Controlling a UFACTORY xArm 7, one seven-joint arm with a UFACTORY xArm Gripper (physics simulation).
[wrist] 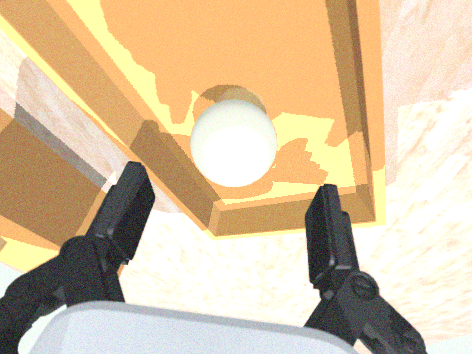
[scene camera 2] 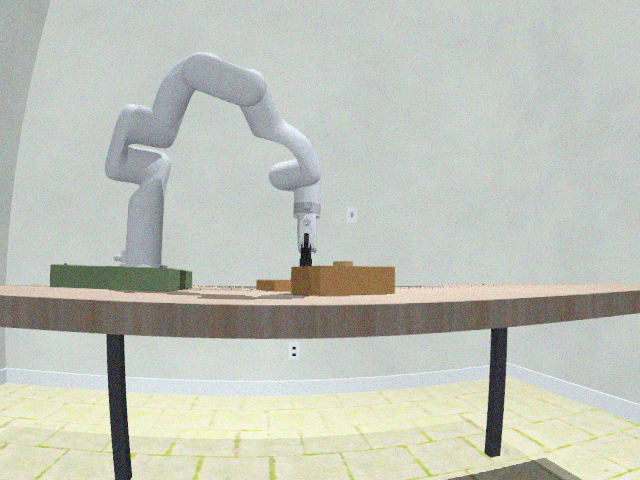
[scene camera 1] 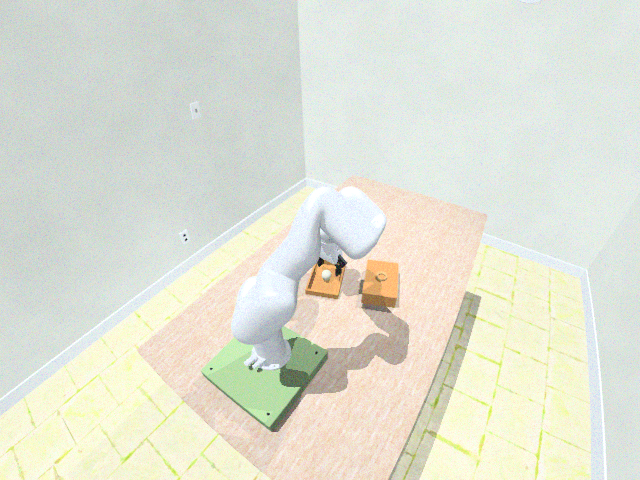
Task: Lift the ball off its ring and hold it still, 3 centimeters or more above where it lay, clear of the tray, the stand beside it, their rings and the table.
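Seen in the pictures: gripper, fingertip midpoint: (wrist: 230, 189) (scene camera 1: 329, 269); arm's base, origin of the base link: (scene camera 2: 143, 268) (scene camera 1: 271, 352).
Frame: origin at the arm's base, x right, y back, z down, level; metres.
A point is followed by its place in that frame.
Observation:
The white ball (scene camera 1: 326, 274) {x -0.108, y -0.384, z 0.004 m} (wrist: 233, 143) {x -0.118, y -0.380, z 0.004 m} rests inside the shallow orange tray (scene camera 1: 323, 295) {x -0.063, y -0.316, z 0.040 m} (scene camera 2: 272, 285) {x -0.027, y -0.337, z 0.035 m} (wrist: 370, 75) {x -0.164, y -0.353, z 0.022 m}; its ring is mostly hidden beneath it. My gripper (scene camera 1: 329, 266) {x -0.119, y -0.415, z 0.008 m} (scene camera 2: 306, 263) {x -0.119, y -0.415, z 0.008 m} (wrist: 230, 189) {x -0.119, y -0.415, z 0.008 m} is open and empty, pointing down over the tray's end farther from the robot base. In the wrist view the ball shows beyond the fingertips, sideways between the two finger lines, and no finger appears to touch it. In scene camera 2 the stand hides the ball and the lowest part of the fingers.
The taller orange stand (scene camera 1: 374, 291) {x 0.097, y -0.425, z -0.009 m} (scene camera 2: 356, 281) {x 0.138, y -0.528, z 0.022 m} (wrist: 50, 190) {x 0.019, y -0.474, z 0.023 m} is beside the tray, with a ring (scene camera 1: 381, 280) {x 0.088, y -0.485, z -0.015 m} (scene camera 2: 342, 264) {x 0.097, y -0.502, z -0.014 m} on top. In the wrist view it lies past the left finger. The green base plate (scene camera 1: 248, 387) {x 0.039, y 0.127, z 0.000 m} (scene camera 2: 113, 277) {x 0.147, y 0.003, z 0.023 m} is under the arm.

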